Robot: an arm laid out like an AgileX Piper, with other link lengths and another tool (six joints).
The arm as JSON. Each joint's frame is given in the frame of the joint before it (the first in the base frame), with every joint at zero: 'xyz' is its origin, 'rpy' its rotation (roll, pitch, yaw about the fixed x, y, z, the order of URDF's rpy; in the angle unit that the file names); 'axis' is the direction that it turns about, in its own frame. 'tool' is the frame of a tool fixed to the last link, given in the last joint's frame.
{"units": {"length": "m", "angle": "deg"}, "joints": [
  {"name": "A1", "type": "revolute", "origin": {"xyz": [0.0, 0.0, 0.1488], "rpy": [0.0, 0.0, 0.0]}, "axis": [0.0, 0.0, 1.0]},
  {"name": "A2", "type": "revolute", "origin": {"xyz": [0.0, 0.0, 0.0], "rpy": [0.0, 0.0, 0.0]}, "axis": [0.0, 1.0, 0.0]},
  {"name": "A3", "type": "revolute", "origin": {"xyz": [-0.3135, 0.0, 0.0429], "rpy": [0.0, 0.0, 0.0]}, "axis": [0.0, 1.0, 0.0]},
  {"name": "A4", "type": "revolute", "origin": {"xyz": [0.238, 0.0, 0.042], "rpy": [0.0, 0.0, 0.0]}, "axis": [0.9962, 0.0, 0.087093]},
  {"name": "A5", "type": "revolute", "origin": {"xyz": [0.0, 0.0, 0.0], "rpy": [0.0, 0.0, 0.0]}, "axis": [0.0, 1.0, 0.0]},
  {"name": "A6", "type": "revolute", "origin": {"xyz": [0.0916, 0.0, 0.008], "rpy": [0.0, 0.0, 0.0]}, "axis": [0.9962, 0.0, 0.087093]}
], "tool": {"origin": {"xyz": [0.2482, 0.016, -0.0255], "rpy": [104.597, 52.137, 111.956]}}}
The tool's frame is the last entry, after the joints.
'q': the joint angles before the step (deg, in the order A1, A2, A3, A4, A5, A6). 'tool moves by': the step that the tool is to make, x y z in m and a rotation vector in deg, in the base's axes. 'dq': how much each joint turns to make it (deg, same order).
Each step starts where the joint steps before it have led.
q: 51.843 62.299 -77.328 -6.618 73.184 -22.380
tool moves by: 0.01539 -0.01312 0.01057 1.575 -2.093 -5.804
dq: 0.001 -1.183 -0.115 -4.312 -0.428 5.565
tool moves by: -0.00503 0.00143 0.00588 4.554 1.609 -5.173
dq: 0.000 -1.359 0.002 -0.157 -0.001 6.746
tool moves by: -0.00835 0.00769 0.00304 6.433 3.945 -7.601
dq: 0.000 -0.749 0.000 0.449 0.000 10.411
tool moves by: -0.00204 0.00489 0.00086 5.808 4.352 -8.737
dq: -1.267 -0.025 0.000 0.431 0.000 10.275
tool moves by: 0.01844 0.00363 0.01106 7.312 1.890 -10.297
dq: -4.317 0.000 -0.001 0.466 -2.770 9.066
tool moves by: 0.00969 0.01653 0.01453 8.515 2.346 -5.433
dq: -6.795 -0.001 0.002 6.794 -3.837 2.499
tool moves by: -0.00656 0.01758 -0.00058 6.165 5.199 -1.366
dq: -7.867 0.686 0.943 11.244 -0.839 -3.215
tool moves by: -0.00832 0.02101 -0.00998 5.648 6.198 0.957
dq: -8.555 1.667 3.140 13.640 -0.152 -7.266
